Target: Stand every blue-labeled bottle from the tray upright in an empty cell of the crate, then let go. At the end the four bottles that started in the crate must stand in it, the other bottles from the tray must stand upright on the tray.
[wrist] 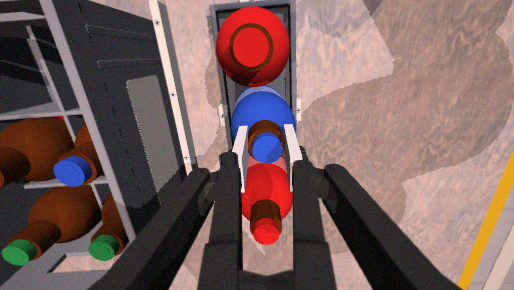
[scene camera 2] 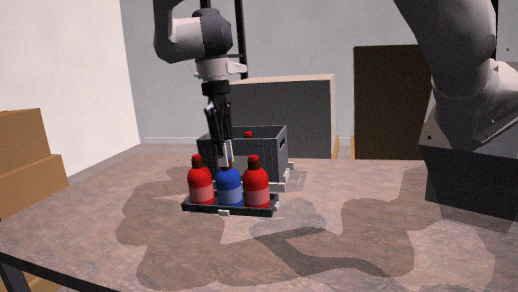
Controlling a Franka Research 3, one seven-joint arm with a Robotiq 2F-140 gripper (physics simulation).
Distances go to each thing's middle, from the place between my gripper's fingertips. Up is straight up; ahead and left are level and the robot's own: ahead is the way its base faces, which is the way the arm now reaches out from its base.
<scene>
Right now the blue-labeled bottle (scene camera 2: pixel 228 181) is 5 cm below my hand. From my hand the other things lie so: tray (scene camera 2: pixel 186 205) (12 cm below, 1 cm ahead); grey crate (scene camera 2: pixel 269 142) (22 cm to the right, 5 cm below, 4 cm ahead).
</scene>
